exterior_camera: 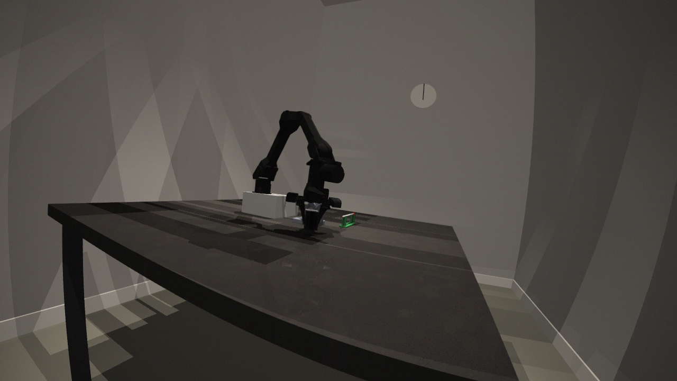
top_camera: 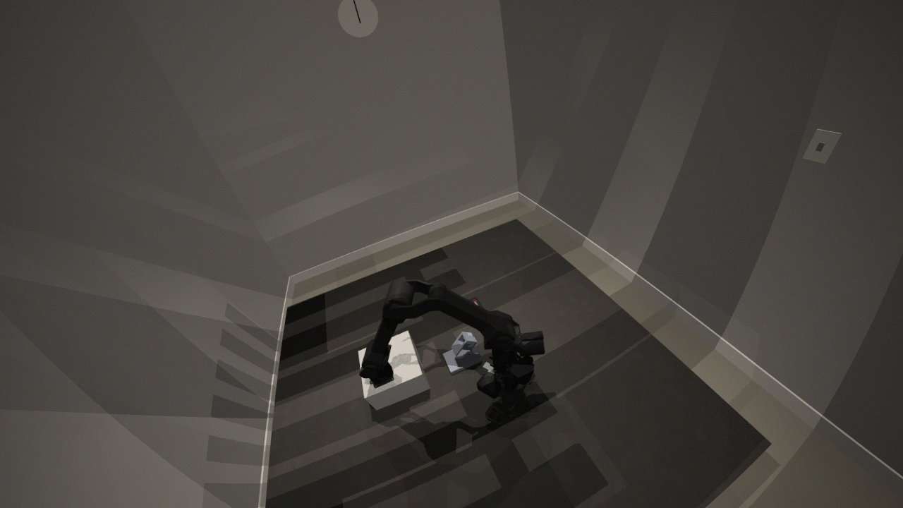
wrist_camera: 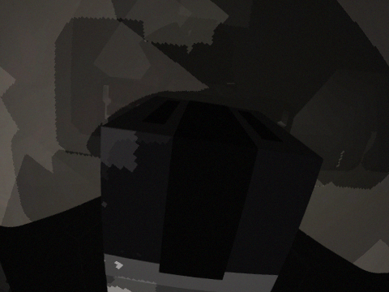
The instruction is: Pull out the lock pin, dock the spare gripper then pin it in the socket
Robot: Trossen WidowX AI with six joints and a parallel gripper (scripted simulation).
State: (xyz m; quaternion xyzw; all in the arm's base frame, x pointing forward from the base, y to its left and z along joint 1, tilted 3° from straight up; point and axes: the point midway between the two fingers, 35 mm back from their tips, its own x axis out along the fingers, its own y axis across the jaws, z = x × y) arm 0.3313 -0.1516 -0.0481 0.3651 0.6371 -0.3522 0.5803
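Right now my gripper tip is 6 cm past the grey mount, 15 cm to the right of it and 3 cm below it. Also, from my gripper tip: spare gripper (1 cm behind, 1 cm to the left, 2 cm above); green cradle (6 cm ahead, 26 cm to the left).
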